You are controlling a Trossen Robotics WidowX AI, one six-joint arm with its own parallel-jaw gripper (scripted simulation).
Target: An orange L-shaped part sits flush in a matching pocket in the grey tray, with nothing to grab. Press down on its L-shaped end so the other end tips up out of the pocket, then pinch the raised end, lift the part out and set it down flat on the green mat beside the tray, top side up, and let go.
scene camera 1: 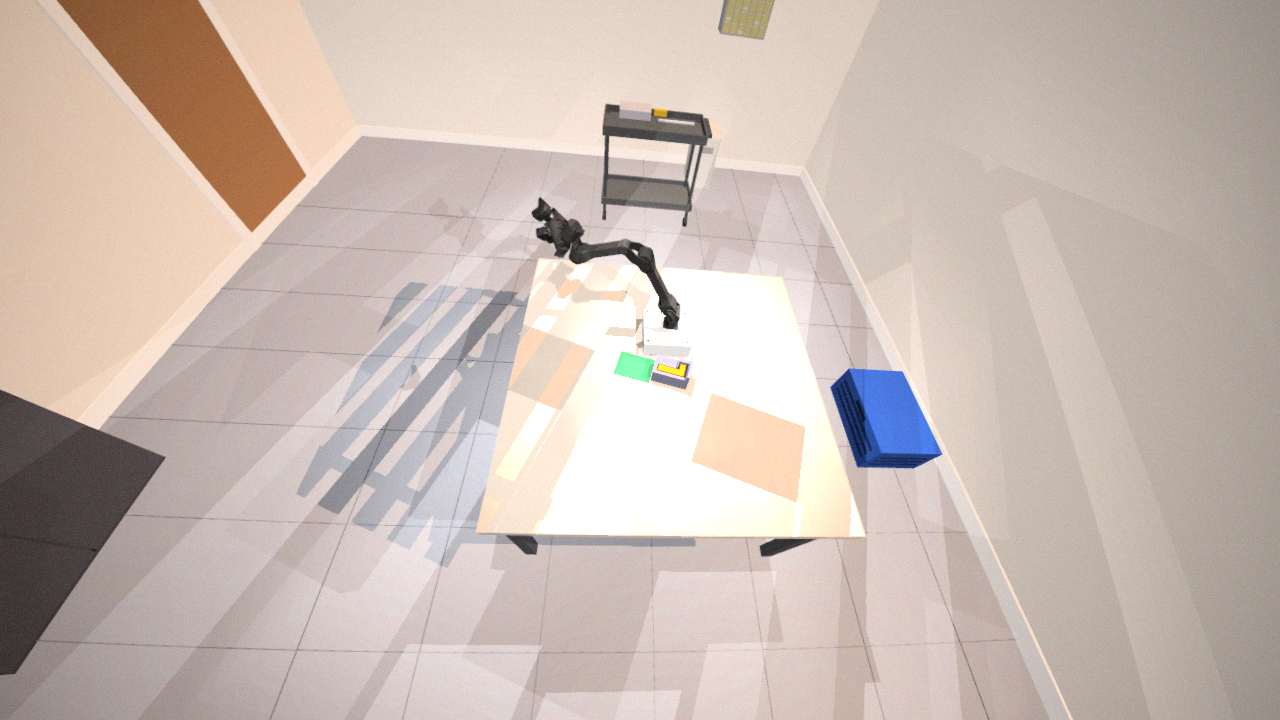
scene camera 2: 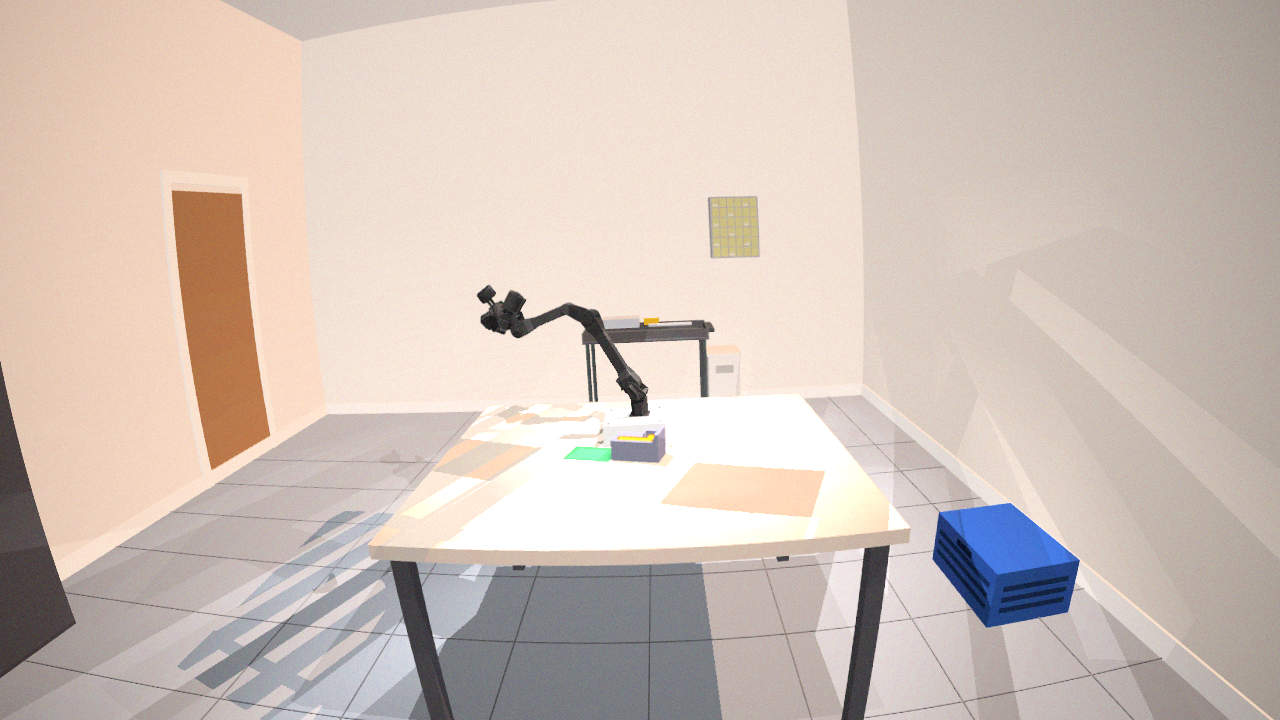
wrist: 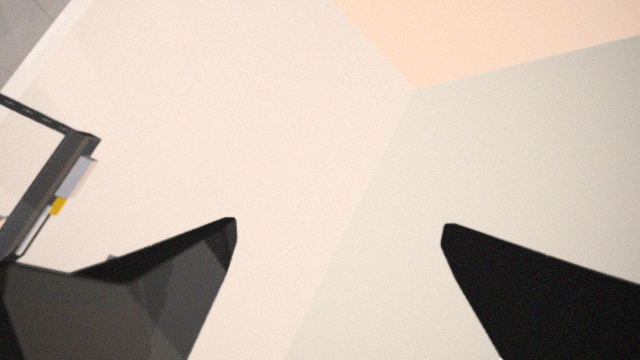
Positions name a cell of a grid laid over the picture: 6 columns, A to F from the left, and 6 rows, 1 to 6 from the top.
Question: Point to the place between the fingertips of my gripper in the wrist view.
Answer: At D4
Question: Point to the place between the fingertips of my gripper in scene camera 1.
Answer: At C2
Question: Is my gripper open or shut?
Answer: Open.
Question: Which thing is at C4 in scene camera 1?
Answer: A green mat.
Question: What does my gripper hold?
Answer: Nothing.
